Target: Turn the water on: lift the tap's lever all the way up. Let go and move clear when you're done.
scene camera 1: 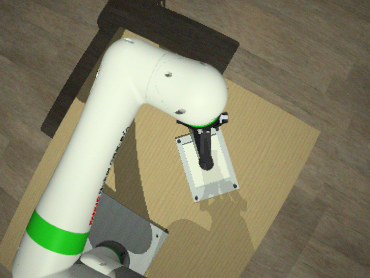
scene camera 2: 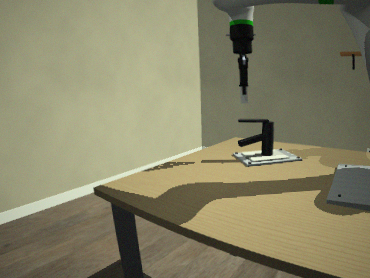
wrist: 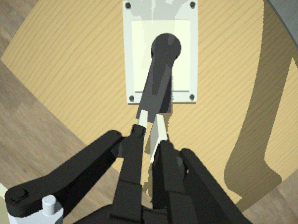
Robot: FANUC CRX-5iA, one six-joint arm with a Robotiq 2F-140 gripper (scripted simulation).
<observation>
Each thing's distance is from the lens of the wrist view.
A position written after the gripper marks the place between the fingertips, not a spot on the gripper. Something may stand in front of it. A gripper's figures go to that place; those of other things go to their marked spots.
gripper (wrist: 149,122): 22 cm
lever (wrist: 162,63): 27 cm
</observation>
